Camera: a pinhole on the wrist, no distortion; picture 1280 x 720 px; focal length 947.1 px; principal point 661.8 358.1 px. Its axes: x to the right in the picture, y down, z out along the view. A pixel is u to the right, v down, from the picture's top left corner.
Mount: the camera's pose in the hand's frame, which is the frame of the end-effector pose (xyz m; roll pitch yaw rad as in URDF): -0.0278 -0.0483 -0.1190 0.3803 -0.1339 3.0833
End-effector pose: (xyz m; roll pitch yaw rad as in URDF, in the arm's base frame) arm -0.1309 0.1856 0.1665 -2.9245 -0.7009 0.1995
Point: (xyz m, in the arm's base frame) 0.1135 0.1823 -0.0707
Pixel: 684.3 359.9
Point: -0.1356 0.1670 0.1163
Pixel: 866.4 281.9
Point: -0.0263 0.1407 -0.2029
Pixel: 1095.3 337.3
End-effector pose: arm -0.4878 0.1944 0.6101 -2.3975 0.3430 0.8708
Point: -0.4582 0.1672 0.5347
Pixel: 537.8 29.9
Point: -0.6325 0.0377 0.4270
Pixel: 1115.6 137.2
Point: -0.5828 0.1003 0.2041
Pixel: 732.0 102.3
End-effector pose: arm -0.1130 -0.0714 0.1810 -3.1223 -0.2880 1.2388
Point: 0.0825 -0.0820 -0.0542
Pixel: 773.3 146.2
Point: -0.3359 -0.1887 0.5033
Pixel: behind the camera
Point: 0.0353 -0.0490 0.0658
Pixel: 606.9 106.6
